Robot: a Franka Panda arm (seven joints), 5 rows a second.
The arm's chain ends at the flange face. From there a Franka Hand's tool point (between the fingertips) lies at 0.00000 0.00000 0.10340 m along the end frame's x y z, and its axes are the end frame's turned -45 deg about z.
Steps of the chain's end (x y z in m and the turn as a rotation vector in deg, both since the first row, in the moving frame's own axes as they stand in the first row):
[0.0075, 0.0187, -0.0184, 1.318, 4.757, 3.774]
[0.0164, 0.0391, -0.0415, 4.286, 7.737, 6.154]
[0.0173, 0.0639, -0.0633, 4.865, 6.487, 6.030]
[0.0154, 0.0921, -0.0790, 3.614, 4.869, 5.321]
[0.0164, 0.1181, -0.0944, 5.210, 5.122, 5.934]
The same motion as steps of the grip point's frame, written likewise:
[-0.0003, 0.0232, -0.0188, -2.432, 4.296, 3.774]
[-0.0010, 0.0444, -0.0427, -2.440, 8.502, 6.154]
[-0.0186, 0.0602, -0.0643, -1.147, 8.027, 6.030]
[-0.0435, 0.0781, -0.0796, -0.887, 5.998, 5.321]
[-0.0588, 0.0957, -0.0952, 0.062, 7.306, 5.934]

